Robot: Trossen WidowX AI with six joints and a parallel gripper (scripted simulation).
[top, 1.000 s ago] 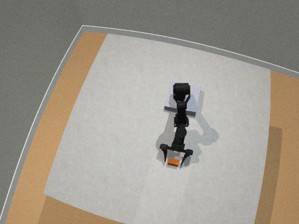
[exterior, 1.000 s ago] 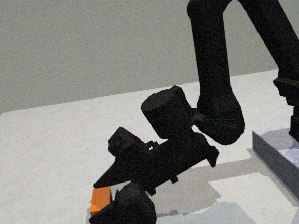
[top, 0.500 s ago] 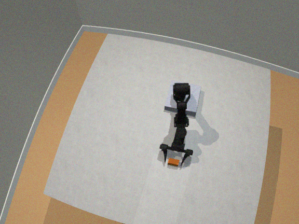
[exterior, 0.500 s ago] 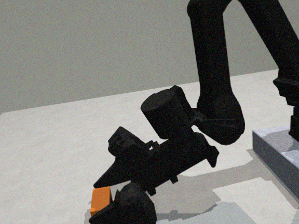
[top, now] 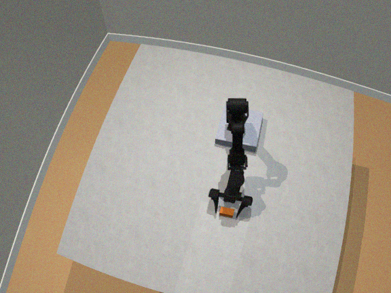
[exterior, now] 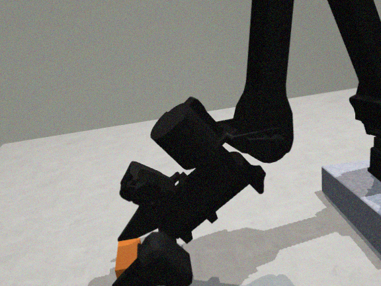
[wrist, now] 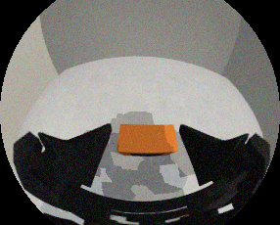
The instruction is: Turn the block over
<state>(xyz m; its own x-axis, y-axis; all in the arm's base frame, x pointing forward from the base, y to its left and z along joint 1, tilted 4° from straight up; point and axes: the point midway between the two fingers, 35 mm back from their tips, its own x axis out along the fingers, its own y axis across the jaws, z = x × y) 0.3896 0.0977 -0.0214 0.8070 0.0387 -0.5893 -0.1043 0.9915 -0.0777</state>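
My gripper tip is 2 cm past the orange block and 1 cm above it.
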